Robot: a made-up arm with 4 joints.
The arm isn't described. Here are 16 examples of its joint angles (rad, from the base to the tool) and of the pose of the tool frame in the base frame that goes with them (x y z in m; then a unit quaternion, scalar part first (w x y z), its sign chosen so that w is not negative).
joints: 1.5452 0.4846 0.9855 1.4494
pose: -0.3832 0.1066 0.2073 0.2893 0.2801 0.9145 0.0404
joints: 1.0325 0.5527 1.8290 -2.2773
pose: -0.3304 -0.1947 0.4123 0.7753 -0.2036 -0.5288 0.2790
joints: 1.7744 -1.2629 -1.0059 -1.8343
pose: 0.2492 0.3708 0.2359 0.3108 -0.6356 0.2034 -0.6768
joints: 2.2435 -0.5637 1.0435 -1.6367
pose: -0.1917 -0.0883 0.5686 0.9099 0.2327 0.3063 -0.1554
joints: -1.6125 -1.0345 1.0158 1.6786
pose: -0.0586 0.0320 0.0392 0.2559 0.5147 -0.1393 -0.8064
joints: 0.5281 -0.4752 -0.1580 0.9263
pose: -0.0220 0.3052 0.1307 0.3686 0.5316 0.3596 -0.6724
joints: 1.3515 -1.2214 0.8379 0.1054
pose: 0.0355 0.2038 0.6361 0.1218 0.0679 0.8829 -0.4484
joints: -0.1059 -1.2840 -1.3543 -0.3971
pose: 0.2375 -0.2140 0.2140 0.0165 0.0636 0.6700 0.7394
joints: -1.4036 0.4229 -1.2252 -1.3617
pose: 0.1483 -0.1110 0.1764 0.3193 -0.1448 -0.9346 -0.0599
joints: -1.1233 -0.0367 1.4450 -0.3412
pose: -0.3133 0.2282 0.3596 0.2130 -0.7767 0.0803 -0.5873
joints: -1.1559 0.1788 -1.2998 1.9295
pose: 0.2676 -0.0757 0.1906 0.9323 0.2086 0.2852 -0.0775
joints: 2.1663 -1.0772 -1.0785 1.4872
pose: 0.2424 0.4054 0.3427 0.3490 -0.7413 -0.3608 0.4456
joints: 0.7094 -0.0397 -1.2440 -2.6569
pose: 0.2790 0.2784 0.2509 0.0918 0.5373 0.4222 0.7243
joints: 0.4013 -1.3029 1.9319 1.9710
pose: 0.0860 0.1849 0.7270 0.7063 -0.2738 -0.5837 0.2924
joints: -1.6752 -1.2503 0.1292 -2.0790
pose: 0.1336 -0.2152 0.2184 0.5442 0.6727 0.4345 0.2501
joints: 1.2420 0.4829 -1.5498 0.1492
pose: 0.2101 0.2434 0.4748 0.1544 0.8784 -0.0680 -0.4472
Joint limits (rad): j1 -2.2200..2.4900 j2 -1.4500..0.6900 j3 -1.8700..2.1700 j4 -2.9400..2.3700
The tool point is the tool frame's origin. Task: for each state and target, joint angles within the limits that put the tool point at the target. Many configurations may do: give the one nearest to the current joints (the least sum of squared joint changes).
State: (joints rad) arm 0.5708 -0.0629 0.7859 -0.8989
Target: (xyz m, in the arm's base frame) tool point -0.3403 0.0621 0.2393
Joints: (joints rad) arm 0.3880 0.3630 0.6842 -0.8342
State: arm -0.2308 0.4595 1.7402 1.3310
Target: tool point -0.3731 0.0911 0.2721
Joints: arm 0.2106 0.1312 0.8401 1.7736
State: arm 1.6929 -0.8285 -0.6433 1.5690
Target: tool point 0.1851 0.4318 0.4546
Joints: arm 2.3428 -1.4216 -0.8004 1.8373
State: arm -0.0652 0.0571 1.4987 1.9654
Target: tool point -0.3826 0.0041 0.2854
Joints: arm -0.1936 0.2575 0.8495 1.8119
